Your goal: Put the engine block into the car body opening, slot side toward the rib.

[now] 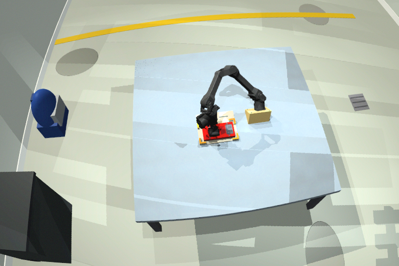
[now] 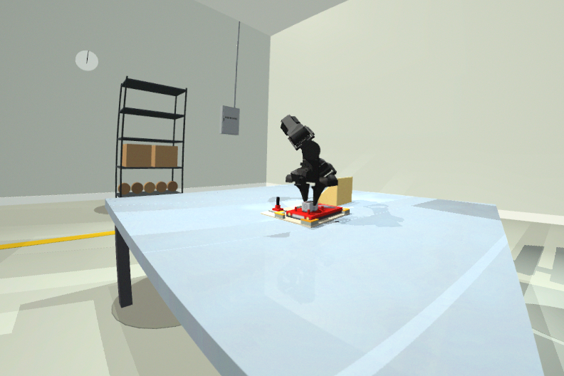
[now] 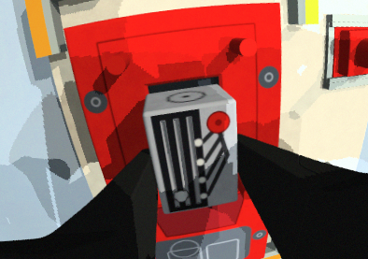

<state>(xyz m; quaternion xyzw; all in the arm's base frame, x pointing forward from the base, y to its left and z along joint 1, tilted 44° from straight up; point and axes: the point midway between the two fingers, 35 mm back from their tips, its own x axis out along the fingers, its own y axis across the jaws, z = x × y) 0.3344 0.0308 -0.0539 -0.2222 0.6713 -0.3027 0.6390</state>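
My gripper tip is 3 cm past the beige fixture plate, 3 cm to the left of it and 3 cm above it. Round my gripper tip: grey engine block (1 cm below).
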